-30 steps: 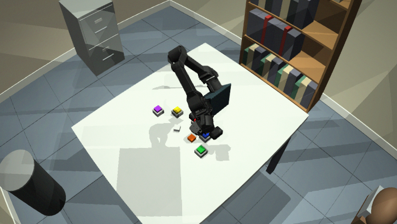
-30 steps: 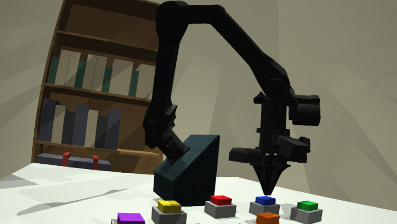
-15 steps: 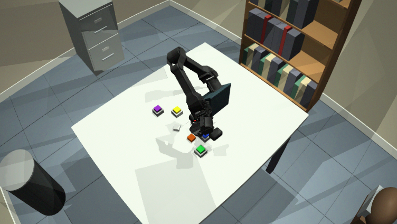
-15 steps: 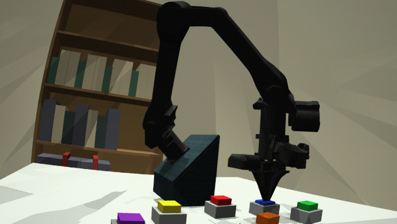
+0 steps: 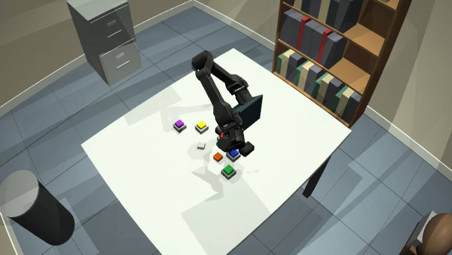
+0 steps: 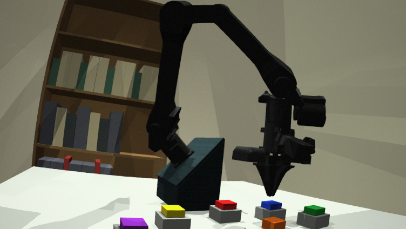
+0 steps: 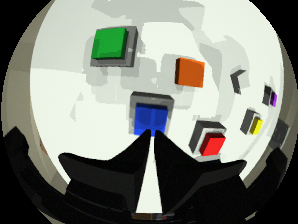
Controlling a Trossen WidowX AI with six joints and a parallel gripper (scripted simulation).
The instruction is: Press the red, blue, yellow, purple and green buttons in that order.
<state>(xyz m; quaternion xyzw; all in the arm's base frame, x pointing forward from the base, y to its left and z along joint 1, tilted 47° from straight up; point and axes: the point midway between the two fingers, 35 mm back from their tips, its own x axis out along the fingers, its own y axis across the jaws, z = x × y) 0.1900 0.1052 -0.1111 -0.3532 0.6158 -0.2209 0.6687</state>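
Now: gripper tip 2 cm above the blue button. Also, from my gripper tip: green button: 8 cm ahead, 6 cm to the left, 2 cm below; then red button: 1 cm behind, 10 cm to the right, 2 cm below; then orange block: 7 cm ahead, 3 cm to the right, 4 cm below.
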